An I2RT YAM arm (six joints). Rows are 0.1 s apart.
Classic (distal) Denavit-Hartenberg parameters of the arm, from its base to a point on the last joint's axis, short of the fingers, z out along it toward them. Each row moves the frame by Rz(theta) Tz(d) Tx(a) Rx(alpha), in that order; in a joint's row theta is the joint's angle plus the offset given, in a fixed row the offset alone. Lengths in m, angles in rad.
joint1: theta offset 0, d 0.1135, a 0.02, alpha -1.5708
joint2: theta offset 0, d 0, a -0.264, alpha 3.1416
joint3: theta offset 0.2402, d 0, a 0.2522, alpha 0
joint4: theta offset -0.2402, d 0, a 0.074, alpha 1.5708
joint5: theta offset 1.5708, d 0, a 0, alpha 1.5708
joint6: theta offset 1.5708, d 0.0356, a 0, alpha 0
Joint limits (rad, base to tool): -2.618..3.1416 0..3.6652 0..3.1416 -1.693..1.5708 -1.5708..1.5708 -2.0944..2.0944
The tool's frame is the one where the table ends.
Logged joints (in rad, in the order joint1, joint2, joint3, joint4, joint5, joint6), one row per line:
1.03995 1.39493 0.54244 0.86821 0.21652 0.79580
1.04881 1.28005 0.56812 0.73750 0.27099 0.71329
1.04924 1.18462 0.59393 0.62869 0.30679 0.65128
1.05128 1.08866 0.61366 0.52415 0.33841 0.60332
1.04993 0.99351 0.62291 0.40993 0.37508 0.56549
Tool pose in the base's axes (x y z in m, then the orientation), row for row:
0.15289 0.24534 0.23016 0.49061 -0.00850 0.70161 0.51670
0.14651 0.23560 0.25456 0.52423 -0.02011 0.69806 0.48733
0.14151 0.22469 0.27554 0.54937 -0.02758 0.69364 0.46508
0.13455 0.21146 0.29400 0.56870 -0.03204 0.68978 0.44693
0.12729 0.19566 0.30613 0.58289 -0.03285 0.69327 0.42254
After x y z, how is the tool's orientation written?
As a quaternion, w x y z.
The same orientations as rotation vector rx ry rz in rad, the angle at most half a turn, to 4 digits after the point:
-0.0206 1.7038 1.2547
-0.0481 1.6706 1.1663
-0.0653 1.6423 1.1012
-0.0752 1.6200 1.0496
-0.0767 1.6185 0.9865

